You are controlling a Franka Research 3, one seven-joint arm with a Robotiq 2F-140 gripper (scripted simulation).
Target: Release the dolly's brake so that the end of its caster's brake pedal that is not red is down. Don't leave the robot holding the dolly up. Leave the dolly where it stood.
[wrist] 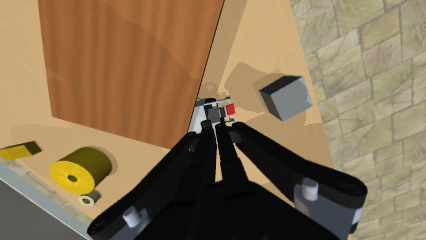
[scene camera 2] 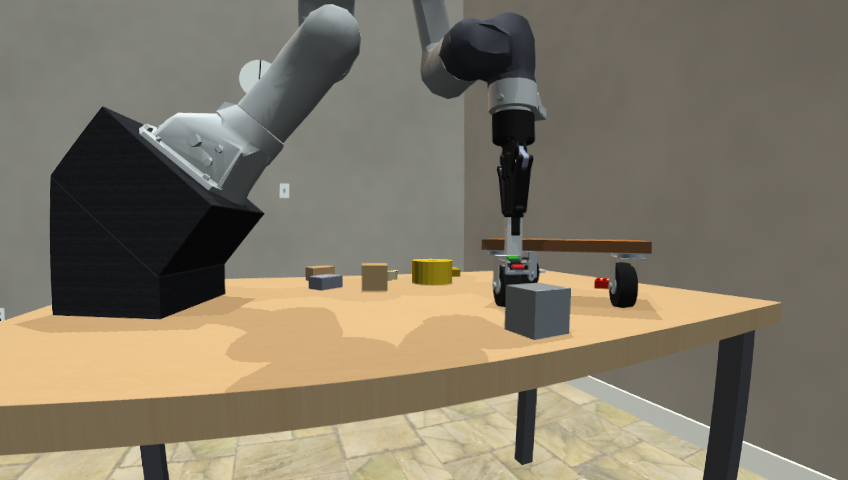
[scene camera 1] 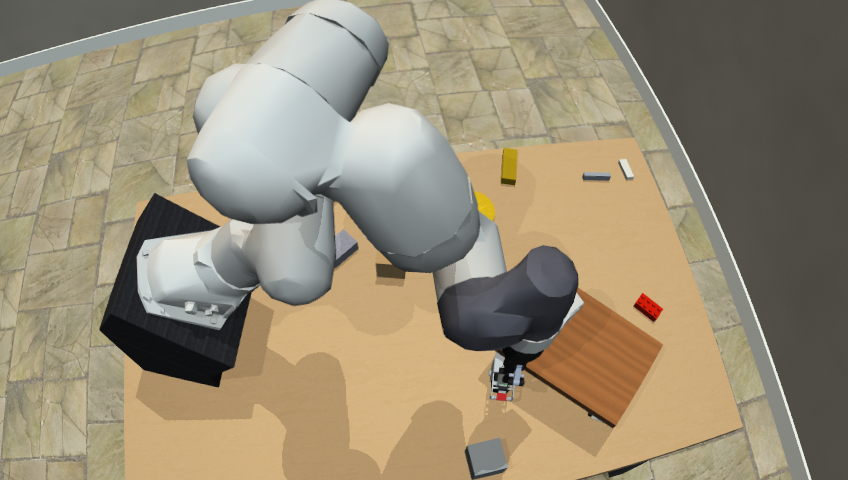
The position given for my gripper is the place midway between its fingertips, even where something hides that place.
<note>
I see my gripper (scene camera 2: 513, 254), a yellow ring (scene camera 2: 424, 271), a grey cube (scene camera 2: 535, 310) and a tan cube (scene camera 2: 374, 278).
The yellow ring is seen too in the wrist view (wrist: 90, 166). The grey cube also shows in the wrist view (wrist: 288, 96). My gripper shows as well in the wrist view (wrist: 215, 115) and in scene camera 1 (scene camera 1: 504, 380).
</note>
